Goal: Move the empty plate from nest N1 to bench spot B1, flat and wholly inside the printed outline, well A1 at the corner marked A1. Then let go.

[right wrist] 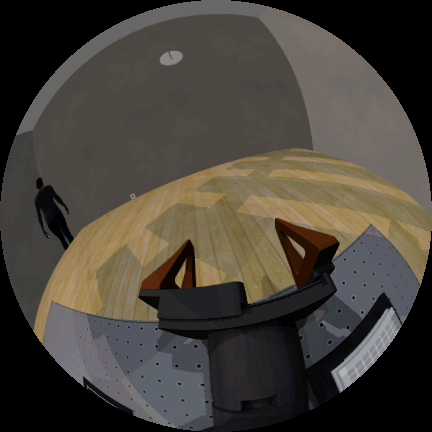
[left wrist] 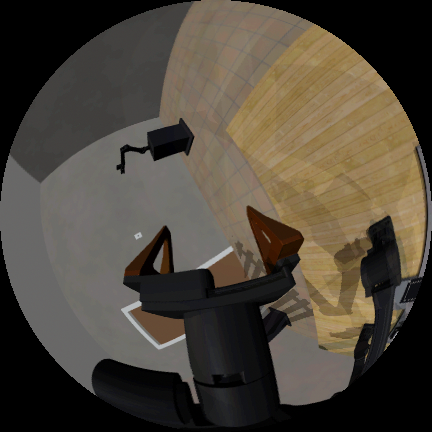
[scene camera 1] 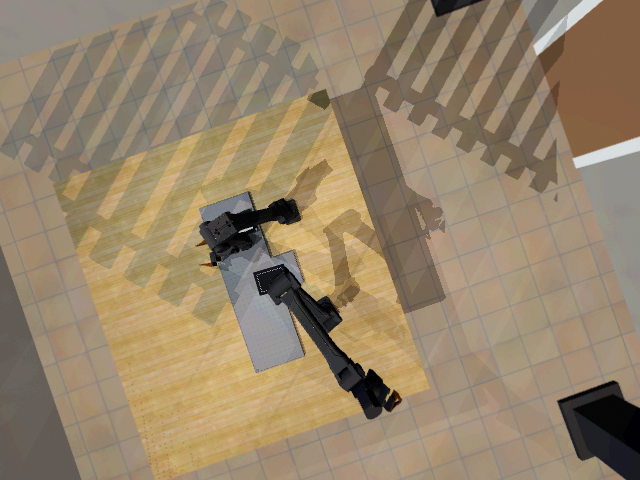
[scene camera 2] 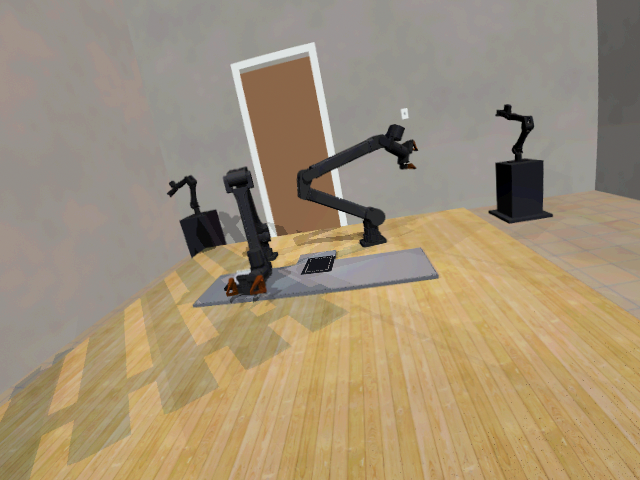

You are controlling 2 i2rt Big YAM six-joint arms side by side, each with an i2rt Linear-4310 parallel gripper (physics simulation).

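Where they show: left gripper, fingertip midpoint: [left wrist: 205, 219] [scene camera 1: 391, 391] [scene camera 2: 416, 159]; right gripper, fingertip midpoint: [right wrist: 232, 233] [scene camera 1: 197, 255] [scene camera 2: 238, 294]; left arm's base, origin of the base link: [left wrist: 383, 237] [scene camera 1: 325, 309] [scene camera 2: 373, 242]; right arm's base, origin of the base link: [scene camera 1: 290, 212].
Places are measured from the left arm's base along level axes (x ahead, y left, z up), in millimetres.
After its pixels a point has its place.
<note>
The pale plate with small wells [right wrist: 367, 347] sits in a black frame [right wrist: 384, 301] on the grey perforated board [scene camera 1: 273, 341] {y -5, x 325, z 13 mm} [scene camera 2: 392, 268] {y -29, x 362, z 13 mm} [right wrist: 130, 350] {y -406, x 330, z 13 mm}; in both scene views the right arm mostly hides it. A black square with a white dashed outline [scene camera 1: 263, 279] {y -313, x 196, z 15 mm} [scene camera 2: 318, 264] {y -291, x 161, z 15 mm} [left wrist: 414, 291] lies mid-board; no lettering is legible. My right gripper [scene camera 1: 199, 254] {y -593, x 401, z 65 mm} [scene camera 2: 245, 285] {y -593, x 401, z 65 mm} [right wrist: 232, 233] {y -593, x 401, z 65 mm} is open and empty, low by the board's long edge, beside the plate. My left gripper [scene camera 1: 395, 399] {y 308, x -94, z 349 mm} [scene camera 2: 414, 156] {y 308, x -94, z 349 mm} [left wrist: 205, 219] {y 308, x -94, z 349 mm} is open and empty, raised high, well away from the plate.
The board lies on a wooden table [scene camera 1: 180, 387] {y -56, x 883, z 0 mm} [scene camera 2: 413, 387] {y -178, x 904, z 0 mm}. My right arm stands over the plate's end of the board. Black pedestals [scene camera 2: 519, 188] [scene camera 2: 202, 229] with small arms stand beyond the table. A person [right wrist: 52, 212] shows in the right wrist view.
</note>
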